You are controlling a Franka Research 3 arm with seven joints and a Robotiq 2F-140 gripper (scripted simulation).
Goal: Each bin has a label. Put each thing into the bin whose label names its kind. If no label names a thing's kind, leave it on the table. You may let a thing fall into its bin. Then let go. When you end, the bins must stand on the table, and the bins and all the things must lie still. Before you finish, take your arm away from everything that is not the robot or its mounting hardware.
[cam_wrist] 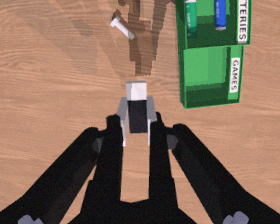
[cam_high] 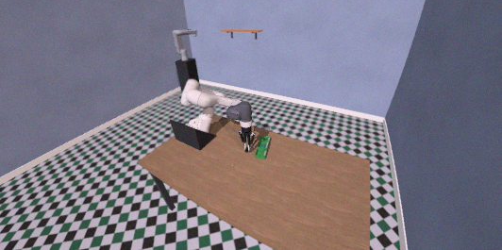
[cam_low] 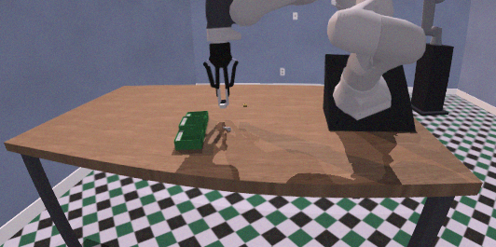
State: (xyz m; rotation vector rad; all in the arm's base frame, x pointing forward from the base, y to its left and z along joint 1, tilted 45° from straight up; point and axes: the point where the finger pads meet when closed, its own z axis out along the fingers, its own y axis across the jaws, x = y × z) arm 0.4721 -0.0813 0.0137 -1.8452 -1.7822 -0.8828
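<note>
The black-and-white block is 30 mm below my hand and 10 mm to the left of it. Also, from my hand: grey piece: 100 mm to the left, 90 mm below, 20 mm behind; joined green bins: 110 mm to the left, 100 mm ahead, 70 mm below; green cylinder: 110 mm to the left, 80 mm below, 70 mm ahead.
</note>
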